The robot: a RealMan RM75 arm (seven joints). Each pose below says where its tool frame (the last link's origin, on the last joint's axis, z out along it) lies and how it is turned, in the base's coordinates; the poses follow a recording.
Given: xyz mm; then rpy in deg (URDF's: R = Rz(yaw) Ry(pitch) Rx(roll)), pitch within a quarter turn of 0, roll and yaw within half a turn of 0.
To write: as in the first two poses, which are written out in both.
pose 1, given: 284.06 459.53 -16.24 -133.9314 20.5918 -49.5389
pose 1, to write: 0.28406 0.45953 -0.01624 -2.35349 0.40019 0.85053
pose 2, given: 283.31 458.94 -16.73 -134.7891 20.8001 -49.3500
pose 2, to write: 0.28331 0.45894 -0.01673 -2.36111 0.38492 0.85389
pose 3, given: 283.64 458.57 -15.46 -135.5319 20.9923 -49.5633
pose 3, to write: 0.28364 0.45857 -0.01546 -2.36937 0.37616 0.86179
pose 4, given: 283.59 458.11 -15.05 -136.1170 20.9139 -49.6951
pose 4, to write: 0.28359 0.45811 -0.01505 -2.37795 0.37064 0.86550
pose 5, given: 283.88 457.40 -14.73 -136.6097 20.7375 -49.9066
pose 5, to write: 0.28388 0.45740 -0.01473 -2.38677 0.36806 0.86906
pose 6, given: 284.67 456.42 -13.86 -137.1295 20.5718 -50.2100
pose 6, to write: 0.28467 0.45642 -0.01386 -2.39625 0.36609 0.87410
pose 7, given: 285.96 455.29 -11.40 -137.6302 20.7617 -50.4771
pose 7, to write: 0.28596 0.45529 -0.01140 -2.40152 0.36096 0.88143
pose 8, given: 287.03 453.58 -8.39 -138.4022 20.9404 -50.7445
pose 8, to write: 0.28703 0.45358 -0.00839 -2.40999 0.35219 0.88971
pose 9, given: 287.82 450.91 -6.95 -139.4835 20.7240 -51.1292
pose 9, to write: 0.28782 0.45091 -0.00695 -2.42676 0.34371 0.89768
